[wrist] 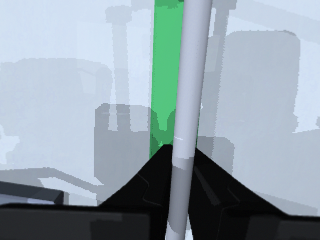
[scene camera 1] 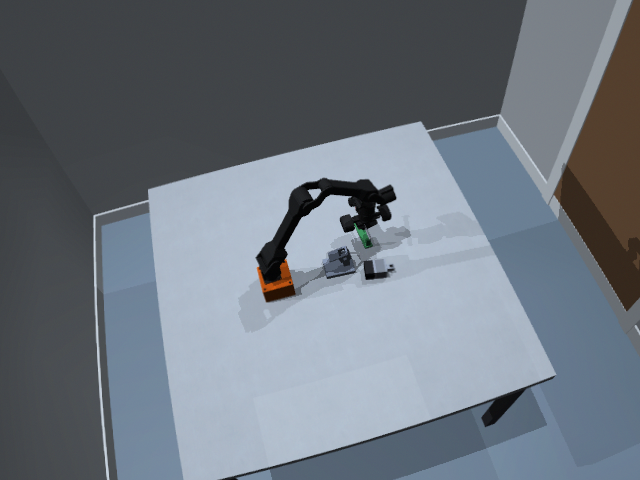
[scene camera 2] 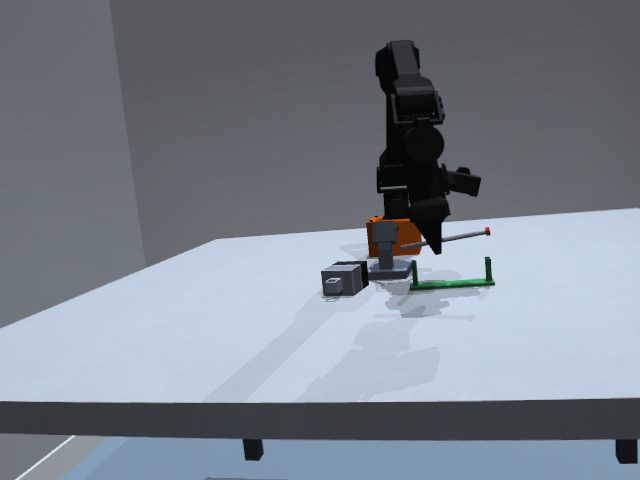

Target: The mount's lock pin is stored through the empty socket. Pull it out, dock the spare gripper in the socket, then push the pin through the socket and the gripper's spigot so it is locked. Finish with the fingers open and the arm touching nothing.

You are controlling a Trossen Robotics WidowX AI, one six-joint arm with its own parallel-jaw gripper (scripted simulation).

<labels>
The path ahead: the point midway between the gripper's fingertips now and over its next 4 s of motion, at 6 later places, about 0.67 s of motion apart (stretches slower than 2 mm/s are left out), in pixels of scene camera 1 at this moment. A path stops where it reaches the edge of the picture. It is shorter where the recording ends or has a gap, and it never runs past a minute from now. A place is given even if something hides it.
My gripper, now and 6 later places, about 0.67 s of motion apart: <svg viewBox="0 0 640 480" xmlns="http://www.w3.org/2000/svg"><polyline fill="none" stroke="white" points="364,229 364,232 364,234 364,235 363,230 363,222 365,212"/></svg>
</labels>
